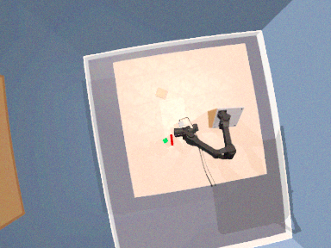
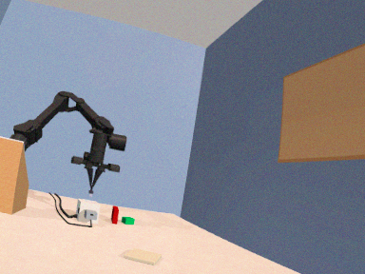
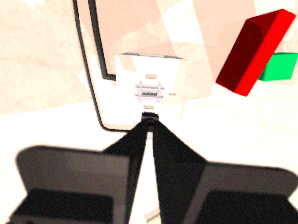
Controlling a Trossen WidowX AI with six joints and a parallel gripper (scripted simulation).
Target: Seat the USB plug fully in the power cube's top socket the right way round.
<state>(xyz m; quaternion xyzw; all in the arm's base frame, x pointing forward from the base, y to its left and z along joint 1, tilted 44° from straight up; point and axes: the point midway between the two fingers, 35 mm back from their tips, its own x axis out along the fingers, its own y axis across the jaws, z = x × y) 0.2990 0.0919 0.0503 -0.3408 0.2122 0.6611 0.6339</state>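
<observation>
The dark USB plug lies 2 cm below my gripper tip. From my gripper tip the other things lie so: green block: 17 cm ahead, 9 cm to the left, 12 cm below; flat tan tile: 16 cm ahead, 36 cm to the right, 13 cm below; red block: 11 cm ahead, 8 cm to the left, 11 cm below.
</observation>
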